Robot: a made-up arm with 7 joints.
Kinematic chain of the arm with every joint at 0, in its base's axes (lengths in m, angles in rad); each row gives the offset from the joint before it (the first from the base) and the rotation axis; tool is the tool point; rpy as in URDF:
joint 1: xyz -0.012 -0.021 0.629 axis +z
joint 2: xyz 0 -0.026 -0.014 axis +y
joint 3: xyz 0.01 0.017 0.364 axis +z
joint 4: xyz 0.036 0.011 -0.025 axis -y
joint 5: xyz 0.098 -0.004 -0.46 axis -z
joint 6: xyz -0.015 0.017 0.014 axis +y
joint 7: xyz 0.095 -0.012 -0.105 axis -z
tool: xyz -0.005 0.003 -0.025 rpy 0 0 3.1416
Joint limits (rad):
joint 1: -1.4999..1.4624
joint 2: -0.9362..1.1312
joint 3: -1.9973..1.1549
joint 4: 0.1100..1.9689
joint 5: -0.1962..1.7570
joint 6: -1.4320..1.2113
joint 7: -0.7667..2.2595
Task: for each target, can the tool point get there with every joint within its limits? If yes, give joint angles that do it. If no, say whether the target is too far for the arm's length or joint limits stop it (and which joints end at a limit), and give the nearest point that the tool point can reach.
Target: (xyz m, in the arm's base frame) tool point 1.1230 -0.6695 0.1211
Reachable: no: too far | nearest point 0.7295 -0.4447 0.3909 | short by 0.527 m
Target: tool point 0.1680 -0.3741 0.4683
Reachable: yes | joints -0.1741 0.5477 -0.5291 0.5252 1.3579 -0.8097 -0.2455
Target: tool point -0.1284 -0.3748 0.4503
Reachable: yes | joints -0.4759 -0.5739 -1.6195 0.3710 1.2455 0.2188 -0.2944
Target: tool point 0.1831 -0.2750 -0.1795
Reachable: no: joint limits stop it (at a limit: joint 2, joint 5, joint 7) | nearest point 0.1843 -0.2765 0.0972 | short by 0.277 m
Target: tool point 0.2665 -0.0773 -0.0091
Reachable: no: joint limits stop it (at a limit: joint 2, joint 5, joint 7) | nearest point 0.2726 -0.0785 0.0982 | short by 0.107 m
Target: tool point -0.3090 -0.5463 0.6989
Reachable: yes | joints -0.7386 -0.0173 -1.3686 0.9132 0.2955 0.2988 0.9339
